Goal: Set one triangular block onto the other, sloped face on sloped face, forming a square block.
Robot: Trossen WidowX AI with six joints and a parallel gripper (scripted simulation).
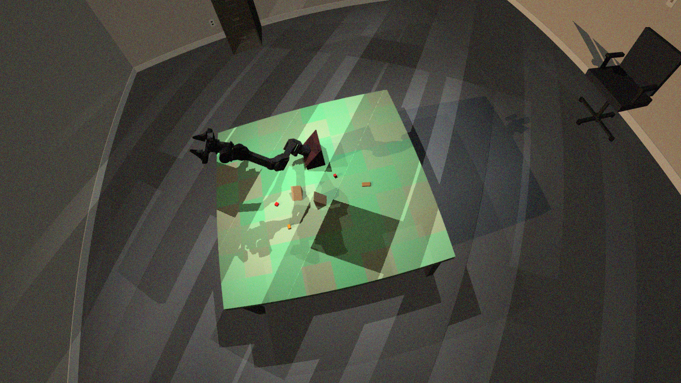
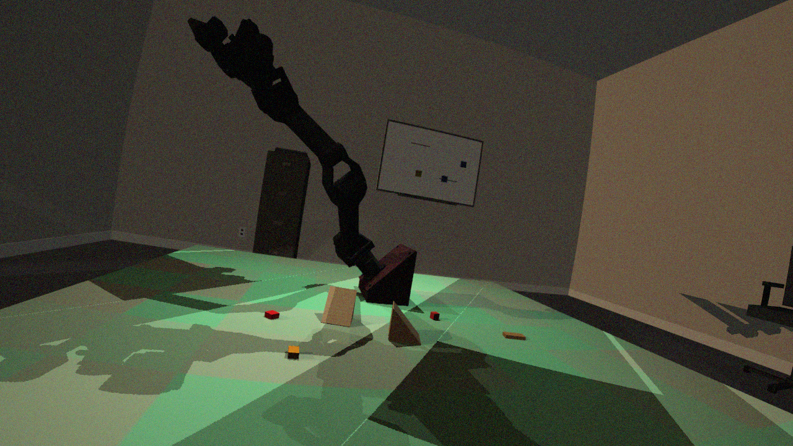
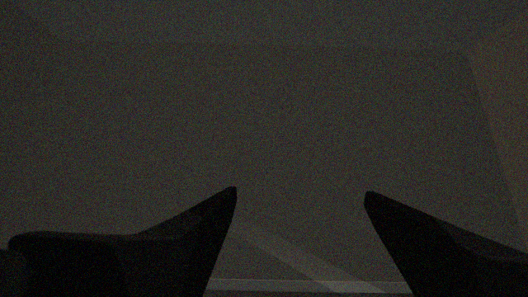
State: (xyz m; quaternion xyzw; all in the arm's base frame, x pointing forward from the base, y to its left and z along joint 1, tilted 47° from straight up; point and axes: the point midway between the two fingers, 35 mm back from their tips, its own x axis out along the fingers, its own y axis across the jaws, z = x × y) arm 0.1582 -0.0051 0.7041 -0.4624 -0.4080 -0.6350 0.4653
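Right now my gripper tip is 580 mm above the orange cube, 320 mm short of it and 290 mm to the right of it. From my gripper tip the other things lie so: small red cube 640 mm to the left, 570 mm below, 110 mm ahead; then flat brown tile 790 mm to the left, 580 mm below, 240 mm ahead.
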